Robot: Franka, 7 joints.
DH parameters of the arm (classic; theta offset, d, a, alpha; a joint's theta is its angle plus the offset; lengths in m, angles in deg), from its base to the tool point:
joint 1: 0 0.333 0 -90
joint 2: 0 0 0 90
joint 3: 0 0.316 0.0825 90
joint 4: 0 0 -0.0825 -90
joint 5: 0 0.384 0 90
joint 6: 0 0 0.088 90
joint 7: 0 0.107 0 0
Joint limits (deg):
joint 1: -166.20..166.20
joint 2: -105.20..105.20
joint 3: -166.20..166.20
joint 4: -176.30..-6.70
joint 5: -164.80..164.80
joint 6: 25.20..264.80
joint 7: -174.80..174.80
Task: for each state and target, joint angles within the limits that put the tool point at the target. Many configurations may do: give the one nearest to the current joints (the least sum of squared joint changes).
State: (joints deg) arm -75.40 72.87 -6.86 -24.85 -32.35 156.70 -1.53
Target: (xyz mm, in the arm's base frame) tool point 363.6 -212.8 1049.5
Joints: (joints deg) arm -36.19 30.20 -4.49 -6.70 -35.18 173.14 -1.53
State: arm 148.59 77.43 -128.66 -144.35 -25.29 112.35 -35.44
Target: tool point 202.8 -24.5 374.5
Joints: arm 151.08 73.41 -125.87 -175.35 -19.61 98.49 -35.44
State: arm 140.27 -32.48 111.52 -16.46 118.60 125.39 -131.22
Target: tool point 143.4 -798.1 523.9
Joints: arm 126.35 -57.59 117.56 -51.29 114.77 123.23 -131.22
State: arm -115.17 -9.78 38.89 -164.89 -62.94 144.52 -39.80
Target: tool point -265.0 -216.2 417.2
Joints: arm -145.47 -39.93 9.27 -161.39 -63.75 129.77 -39.80
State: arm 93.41 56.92 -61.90 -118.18 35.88 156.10 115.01
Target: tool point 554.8 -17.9 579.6
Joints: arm 86.81 52.82 -105.41 -120.94 39.59 163.50 115.01
